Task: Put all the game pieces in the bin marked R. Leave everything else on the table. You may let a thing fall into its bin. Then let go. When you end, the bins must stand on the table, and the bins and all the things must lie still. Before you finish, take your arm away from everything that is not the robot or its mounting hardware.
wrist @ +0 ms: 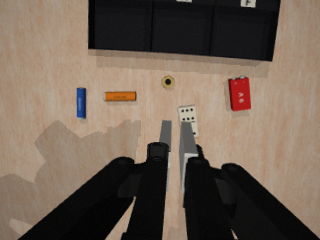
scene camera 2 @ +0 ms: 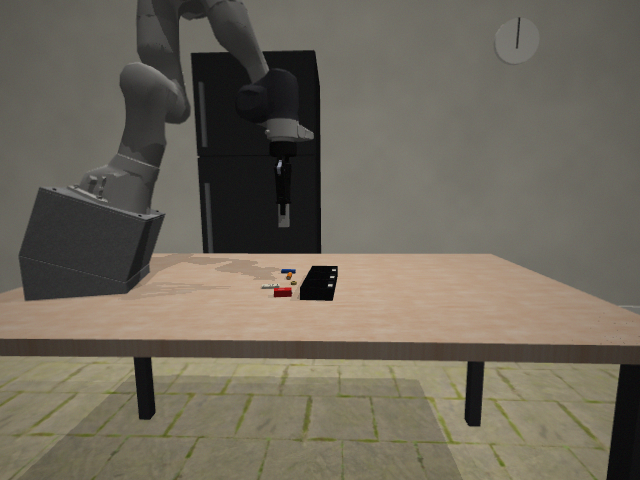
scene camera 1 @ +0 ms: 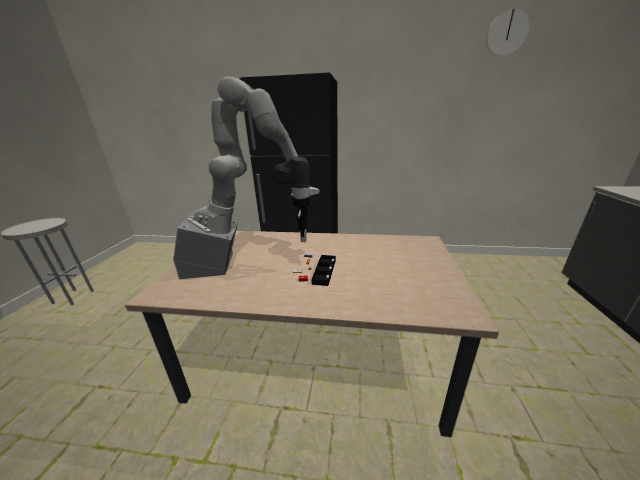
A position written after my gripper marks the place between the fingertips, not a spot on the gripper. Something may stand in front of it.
In view: my gripper [wrist: 175,136] and a black bin [scene camera 2: 320,282].
The black bin shows as well in the wrist view [wrist: 248,36].
